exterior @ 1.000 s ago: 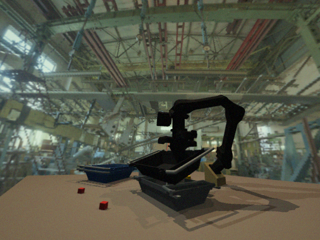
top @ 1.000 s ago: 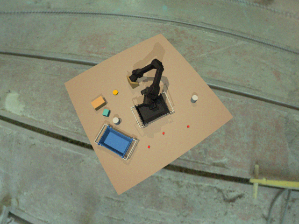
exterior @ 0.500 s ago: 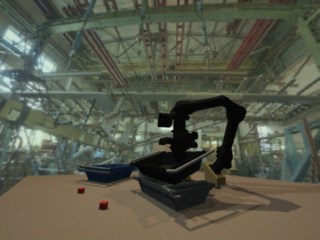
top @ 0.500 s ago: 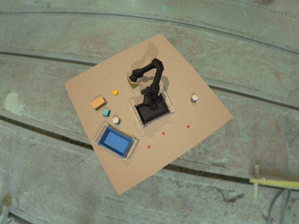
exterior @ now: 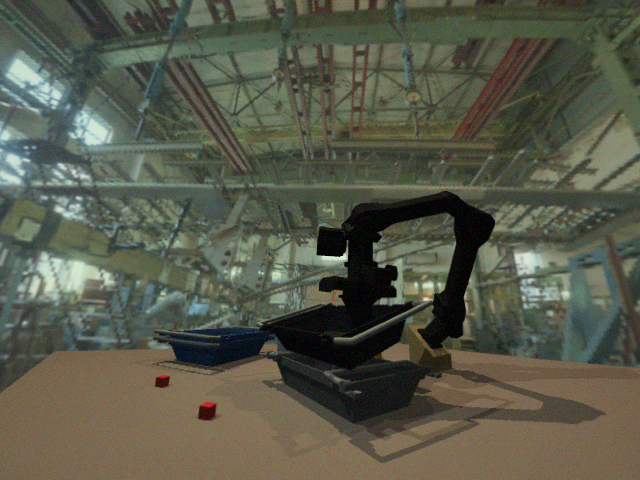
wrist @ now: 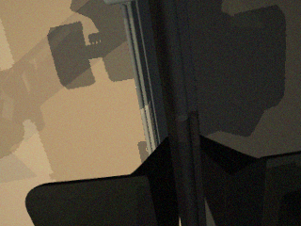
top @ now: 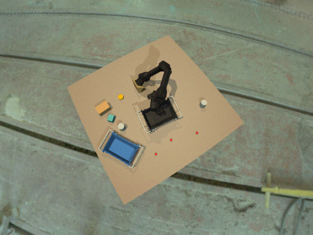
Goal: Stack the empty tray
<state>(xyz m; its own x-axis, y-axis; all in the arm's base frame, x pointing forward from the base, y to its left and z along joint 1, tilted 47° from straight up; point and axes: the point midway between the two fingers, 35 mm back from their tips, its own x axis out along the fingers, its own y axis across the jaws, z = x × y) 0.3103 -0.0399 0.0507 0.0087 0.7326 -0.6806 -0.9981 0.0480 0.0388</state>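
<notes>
Right now the black tray is 80 mm ahead of my gripper tip, 10 mm to the right of it and 10 mm above it. Also, from my gripper tip: teal cube: 380 mm to the right, 150 mm behind, 90 mm below; then orange box: 410 mm to the right, 270 mm behind, 80 mm below; then yellow disc: 300 mm behind, 220 mm to the right, 110 mm below.
</notes>
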